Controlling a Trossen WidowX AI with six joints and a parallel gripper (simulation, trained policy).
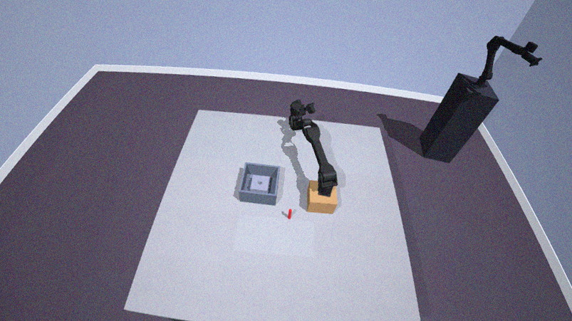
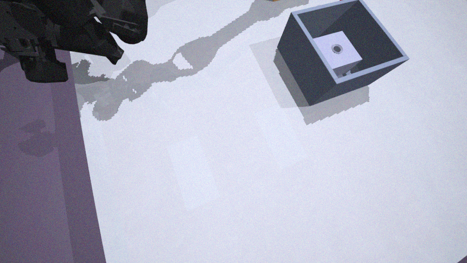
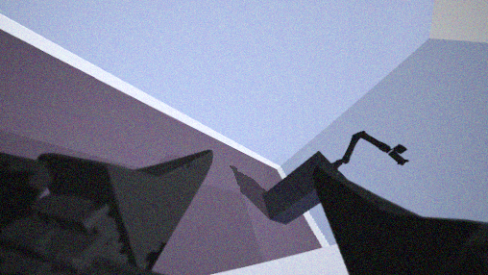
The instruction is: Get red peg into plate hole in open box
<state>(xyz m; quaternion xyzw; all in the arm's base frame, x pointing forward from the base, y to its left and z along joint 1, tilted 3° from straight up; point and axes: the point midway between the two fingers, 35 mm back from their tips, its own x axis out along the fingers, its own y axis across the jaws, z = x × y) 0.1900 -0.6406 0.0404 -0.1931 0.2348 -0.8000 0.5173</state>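
Now: the red peg 3 cm behind my gripper tip, 81 cm to the left of it and 7 cm below it. Also, from my gripper tip: grey box (16 cm ahead, 68 cm to the left, 8 cm below); then pale plate (16 cm ahead, 68 cm to the left, 6 cm below).
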